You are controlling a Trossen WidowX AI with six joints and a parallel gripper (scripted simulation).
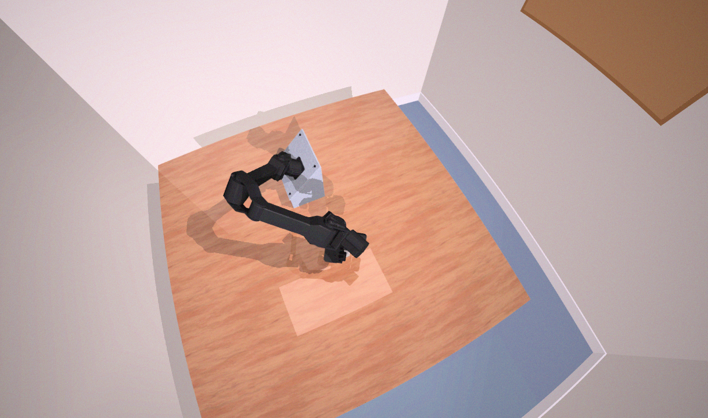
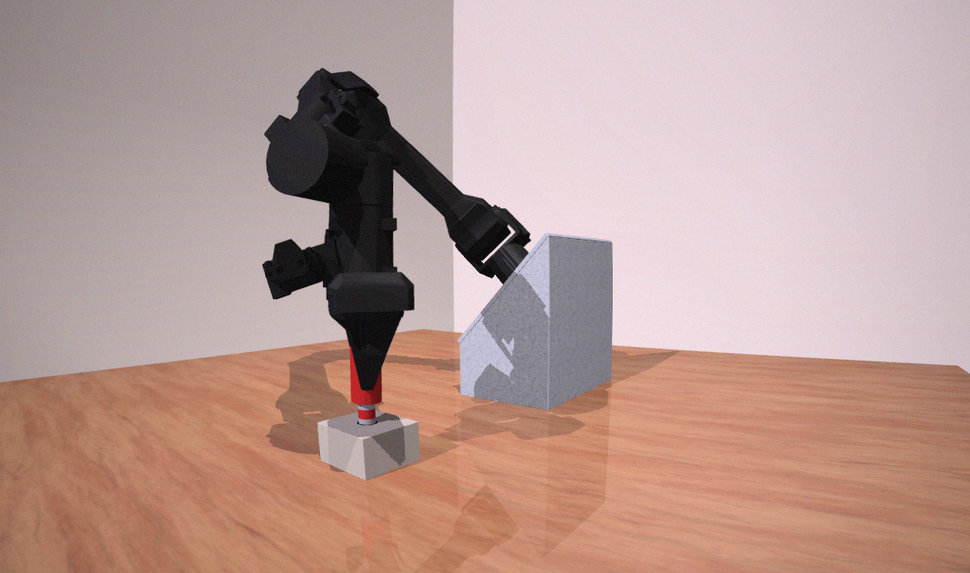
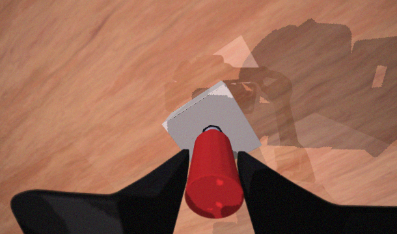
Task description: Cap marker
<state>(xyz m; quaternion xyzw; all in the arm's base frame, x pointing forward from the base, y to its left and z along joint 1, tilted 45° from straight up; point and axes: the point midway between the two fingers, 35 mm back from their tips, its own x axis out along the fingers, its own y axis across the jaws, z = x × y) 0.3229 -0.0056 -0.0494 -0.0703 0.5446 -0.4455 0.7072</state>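
The marker cap is 10 mm above my gripper tip. Round my gripper tip: holder block: 50 mm below.
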